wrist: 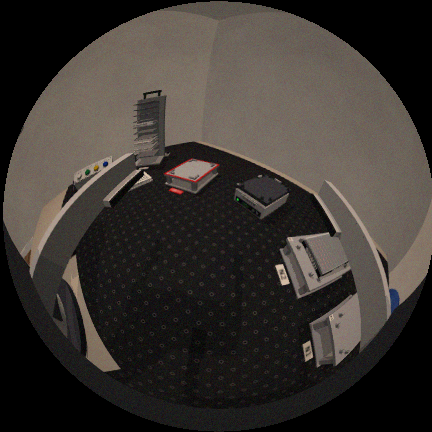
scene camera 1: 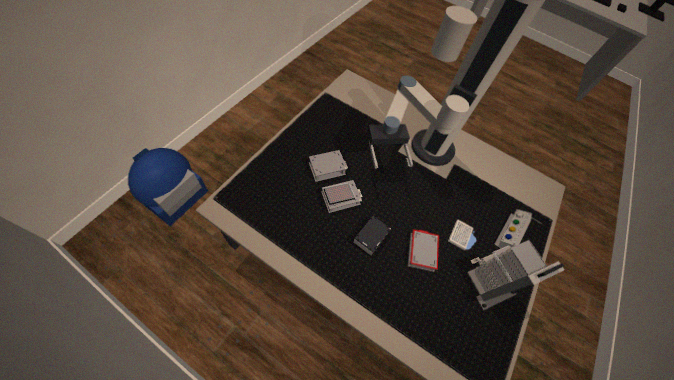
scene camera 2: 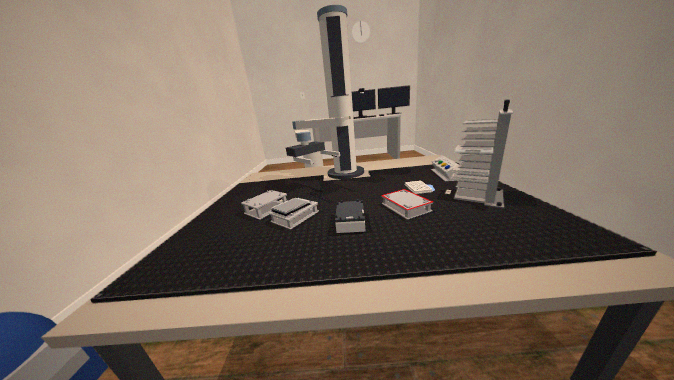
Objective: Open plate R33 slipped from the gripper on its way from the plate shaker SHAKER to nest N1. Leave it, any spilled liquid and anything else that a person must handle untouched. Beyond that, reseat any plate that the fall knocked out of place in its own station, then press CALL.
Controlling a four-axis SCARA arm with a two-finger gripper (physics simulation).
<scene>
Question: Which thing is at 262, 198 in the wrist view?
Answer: A dark shaker station.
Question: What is the gripper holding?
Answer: Nothing.
</scene>
